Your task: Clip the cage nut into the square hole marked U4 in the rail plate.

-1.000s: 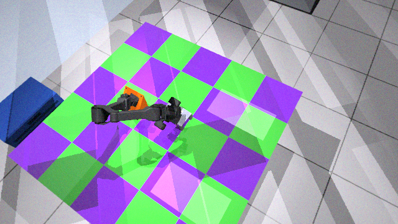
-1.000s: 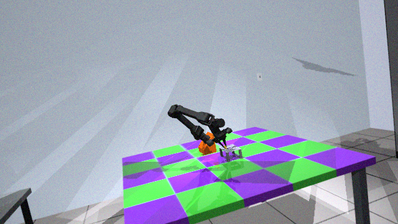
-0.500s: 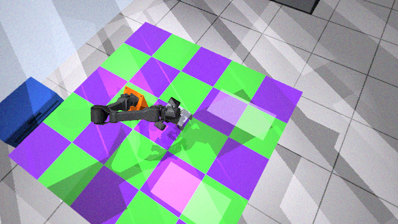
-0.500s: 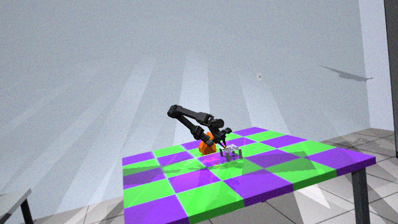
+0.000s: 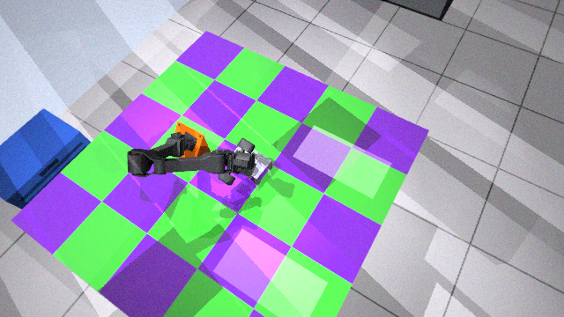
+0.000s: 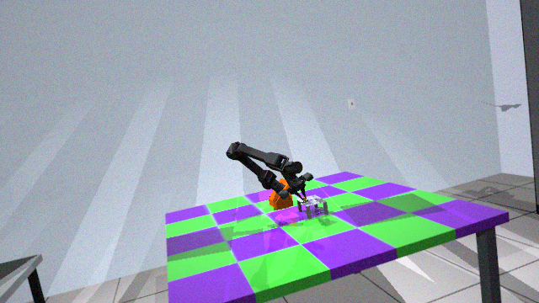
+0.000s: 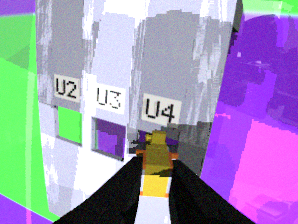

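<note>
Now: gripper tip 1 cm above the cage nut.
</note>
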